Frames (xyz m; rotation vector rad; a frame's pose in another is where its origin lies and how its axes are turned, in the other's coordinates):
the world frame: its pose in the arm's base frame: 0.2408 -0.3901 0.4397 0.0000 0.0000 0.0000
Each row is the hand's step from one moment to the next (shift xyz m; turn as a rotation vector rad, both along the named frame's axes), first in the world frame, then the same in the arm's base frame.
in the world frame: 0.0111 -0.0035 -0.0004 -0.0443 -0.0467 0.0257
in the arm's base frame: 0.0111 -0.0035 -0.0004 -0.0443 -0.0467 0.0257
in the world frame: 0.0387 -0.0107 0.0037 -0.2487 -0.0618 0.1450
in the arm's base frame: 0.0387 -0.0107 0.0037 -0.2487 -0.0618 0.1450
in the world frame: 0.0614 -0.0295 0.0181 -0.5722 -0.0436 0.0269
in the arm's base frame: 0.0614 -0.0295 0.0181 -0.5722 -0.0436 0.0269
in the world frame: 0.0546 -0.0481 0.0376 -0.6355 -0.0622 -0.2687
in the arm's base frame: 0.0546 -0.0481 0.0376 -0.6355 -0.0622 -0.2687
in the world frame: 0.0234 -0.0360 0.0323 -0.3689 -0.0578 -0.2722
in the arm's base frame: 0.0234 -0.0360 0.0323 -0.3689 -0.0578 -0.2722
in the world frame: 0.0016 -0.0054 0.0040 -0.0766 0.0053 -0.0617
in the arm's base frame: 0.0016 -0.0054 0.0040 -0.0766 0.0053 -0.0617
